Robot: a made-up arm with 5 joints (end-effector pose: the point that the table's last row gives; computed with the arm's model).
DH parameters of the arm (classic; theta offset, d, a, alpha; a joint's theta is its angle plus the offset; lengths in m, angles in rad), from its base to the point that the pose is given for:
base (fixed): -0.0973 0 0.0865 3.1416
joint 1: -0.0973 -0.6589 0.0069 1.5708
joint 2: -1.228 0 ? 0
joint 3: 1.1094 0 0.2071 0
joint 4: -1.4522 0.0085 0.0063 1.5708
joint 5: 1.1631 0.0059 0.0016 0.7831
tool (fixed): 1.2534 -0.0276 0 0
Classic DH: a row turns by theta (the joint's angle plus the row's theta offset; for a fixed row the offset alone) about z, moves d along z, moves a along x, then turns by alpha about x.
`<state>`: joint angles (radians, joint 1 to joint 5).
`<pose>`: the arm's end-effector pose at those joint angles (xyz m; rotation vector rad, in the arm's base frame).
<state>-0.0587 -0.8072 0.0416 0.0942 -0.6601</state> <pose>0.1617 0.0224 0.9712 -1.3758 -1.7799 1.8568</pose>
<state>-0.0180 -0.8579 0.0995 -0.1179 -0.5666</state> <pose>0.1564 0.0184 0.9676 -1.7050 -1.7172 1.7816</pose>
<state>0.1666 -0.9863 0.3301 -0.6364 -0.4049</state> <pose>0.1562 0.0039 0.9450 -2.3679 -1.3727 1.4776</pose>
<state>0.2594 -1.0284 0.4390 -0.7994 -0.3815</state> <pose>0.1600 -0.0038 0.9314 -2.5142 -1.2178 1.3807</pose>
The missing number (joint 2, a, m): 0.1621
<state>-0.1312 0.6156 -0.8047 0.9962 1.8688</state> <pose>0.4327 0.0266 0.8067 0.2438 -1.1504 -1.9825</pose>
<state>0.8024 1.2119 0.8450 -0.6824 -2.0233</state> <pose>0.1831 -0.0800 0.4592 -0.0172 -0.9432 -0.3280</pose>
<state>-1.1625 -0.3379 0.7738 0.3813 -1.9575</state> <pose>0.1579 0.2104 0.7610 1.0817 -1.1643 1.5271</pose>
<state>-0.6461 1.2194 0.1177 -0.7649 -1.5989</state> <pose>0.2788 0.1688 0.4719 0.6286 -1.5128 1.5279</pose>
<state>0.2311 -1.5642 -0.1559 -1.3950 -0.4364</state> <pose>-0.1164 0.0640 0.9199 2.0713 0.4901 0.5538</pose>
